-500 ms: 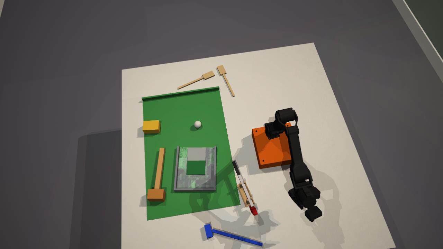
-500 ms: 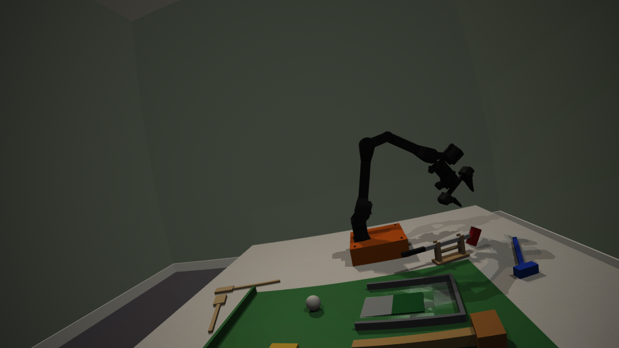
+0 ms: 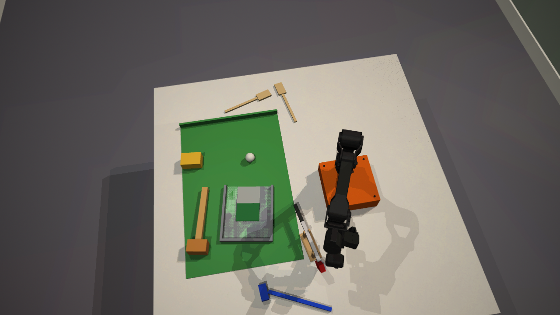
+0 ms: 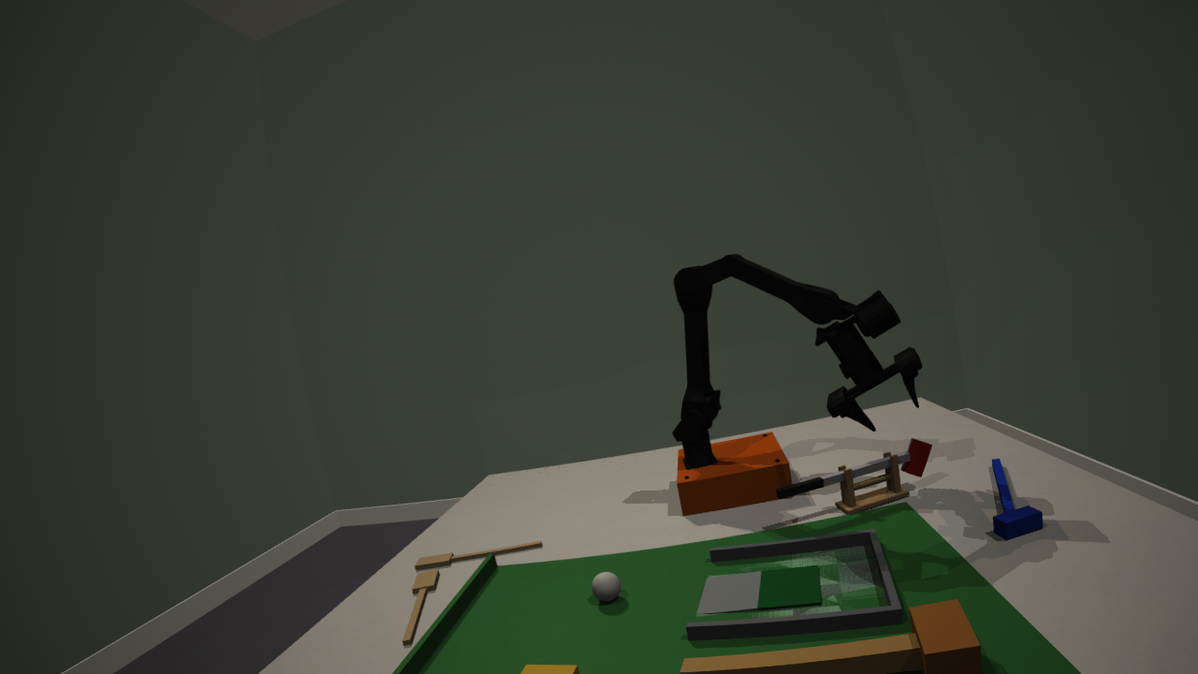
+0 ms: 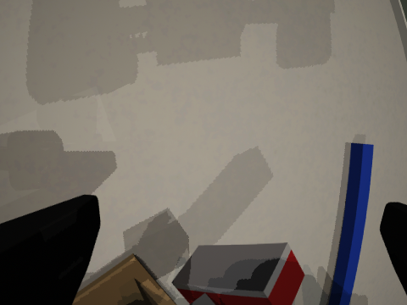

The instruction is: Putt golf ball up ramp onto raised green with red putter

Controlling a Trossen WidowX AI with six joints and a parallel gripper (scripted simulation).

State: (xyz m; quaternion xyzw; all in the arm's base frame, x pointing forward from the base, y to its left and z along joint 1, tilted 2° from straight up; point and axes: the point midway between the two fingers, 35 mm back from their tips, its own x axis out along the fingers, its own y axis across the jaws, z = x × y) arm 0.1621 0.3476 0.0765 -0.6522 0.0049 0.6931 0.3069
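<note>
My gripper tip is now 110 mm to the left of the red putter, 70 mm short of it and 60 mm above it. Also, from my gripper tip: white golf ball: 560 mm to the right, 220 mm ahead, 90 mm below; then blue putter: 200 mm ahead, 100 mm below, 80 mm to the left; then green mat: 450 mm to the right, 310 mm ahead, 110 mm below.
</note>
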